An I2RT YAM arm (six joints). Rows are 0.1 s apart.
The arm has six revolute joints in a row. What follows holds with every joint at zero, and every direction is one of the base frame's. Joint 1 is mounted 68 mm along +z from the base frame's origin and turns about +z. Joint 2 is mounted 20 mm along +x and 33.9 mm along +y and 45.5 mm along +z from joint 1 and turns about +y. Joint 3 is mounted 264 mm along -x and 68.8 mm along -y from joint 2 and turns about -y. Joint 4 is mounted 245 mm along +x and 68.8 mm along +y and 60 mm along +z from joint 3 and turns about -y. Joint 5 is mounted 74 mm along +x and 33.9 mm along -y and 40.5 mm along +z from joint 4 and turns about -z. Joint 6 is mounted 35.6 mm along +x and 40.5 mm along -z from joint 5 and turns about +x. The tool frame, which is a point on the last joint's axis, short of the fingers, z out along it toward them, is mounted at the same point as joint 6; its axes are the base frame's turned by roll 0, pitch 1.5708 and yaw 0 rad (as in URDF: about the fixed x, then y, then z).
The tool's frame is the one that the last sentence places.
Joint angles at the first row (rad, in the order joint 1, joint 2, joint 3, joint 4, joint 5, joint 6):
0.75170 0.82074 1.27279 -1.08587 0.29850 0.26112
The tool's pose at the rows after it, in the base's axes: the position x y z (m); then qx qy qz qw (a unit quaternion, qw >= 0):
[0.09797 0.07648 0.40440 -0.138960 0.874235 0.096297 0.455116]
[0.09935 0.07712 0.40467 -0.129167 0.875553 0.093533 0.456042]
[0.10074 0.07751 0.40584 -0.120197 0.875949 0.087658 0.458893]
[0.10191 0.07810 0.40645 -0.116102 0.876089 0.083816 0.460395]
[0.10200 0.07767 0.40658 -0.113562 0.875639 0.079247 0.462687]
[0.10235 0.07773 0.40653 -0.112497 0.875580 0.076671 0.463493]
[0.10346 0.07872 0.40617 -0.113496 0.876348 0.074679 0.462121]
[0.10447 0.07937 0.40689 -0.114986 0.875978 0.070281 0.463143]
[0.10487 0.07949 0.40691 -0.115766 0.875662 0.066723 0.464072]
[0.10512 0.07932 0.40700 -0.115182 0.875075 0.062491 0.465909]
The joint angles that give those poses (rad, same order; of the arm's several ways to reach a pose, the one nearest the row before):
0.75165 0.83220 1.27930 -1.08626 0.31487 0.27711
0.75167 0.83829 1.28195 -1.08548 0.32900 0.29277
0.75169 0.84553 1.28844 -1.08589 0.34885 0.30308
0.75170 0.85127 1.29227 -1.08512 0.35993 0.30690
0.75175 0.85090 1.29228 -1.08513 0.37141 0.30655
0.75170 0.85202 1.29225 -1.08474 0.37709 0.30613
0.75173 0.85737 1.29300 -1.08472 0.37826 0.30463
0.75172 0.86310 1.29760 -1.08473 0.38474 0.29814
0.75175 0.86463 1.29800 -1.08437 0.39048 0.29358
0.75169 0.86499 1.29796 -1.08357 0.39921 0.29011

